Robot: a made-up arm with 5 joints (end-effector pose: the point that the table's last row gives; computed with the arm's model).
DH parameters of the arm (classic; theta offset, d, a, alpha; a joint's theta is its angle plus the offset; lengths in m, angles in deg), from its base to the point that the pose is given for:
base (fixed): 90 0.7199 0.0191 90
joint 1: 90 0.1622 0.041 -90
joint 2: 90 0.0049 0.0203 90
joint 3: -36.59 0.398 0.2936 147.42
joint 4: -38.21 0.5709 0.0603 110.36
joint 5: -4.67 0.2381 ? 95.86
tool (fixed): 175.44 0.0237 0 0
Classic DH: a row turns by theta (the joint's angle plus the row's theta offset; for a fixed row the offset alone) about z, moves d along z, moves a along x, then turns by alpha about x.
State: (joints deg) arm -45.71 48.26 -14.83 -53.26 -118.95
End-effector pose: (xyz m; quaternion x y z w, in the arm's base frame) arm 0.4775 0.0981 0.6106 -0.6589 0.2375 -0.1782 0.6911
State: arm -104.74 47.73 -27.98 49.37 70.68
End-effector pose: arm 0.0076 -0.0416 0.4455 -0.2962 -0.9151 0.1027 0.2535
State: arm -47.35 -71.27 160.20 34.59 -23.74
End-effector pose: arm -0.0617 -0.0764 0.8455 0.2178 0.6646 0.5973 0.3926
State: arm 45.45 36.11 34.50 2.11 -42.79
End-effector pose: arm 0.2604 0.2880 0.7551 0.2370 -0.1439 0.1770 0.9443
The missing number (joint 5, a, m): -0.2445
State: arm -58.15 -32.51 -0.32 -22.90 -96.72
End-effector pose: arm 0.0250 -0.0985 0.4180 -0.4140 0.7504 -0.2374 0.4573
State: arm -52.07 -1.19 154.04 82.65 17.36
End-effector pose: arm 0.2761 -0.1956 0.9064 -0.4069 0.3129 0.5041 0.6946
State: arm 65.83 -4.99 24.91 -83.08 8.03
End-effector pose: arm 0.0442 0.0301 1.2570 0.3703 -0.7207 0.3433 0.4750
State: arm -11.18 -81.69 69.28 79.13 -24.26
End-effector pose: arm -0.1366 -0.0497 1.0758 -0.0679 0.9029 -0.1156 0.4084
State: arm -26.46 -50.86 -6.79 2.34 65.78
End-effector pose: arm 0.1856 0.2570 0.8164 -0.3082 -0.2761 -0.0779 0.9070
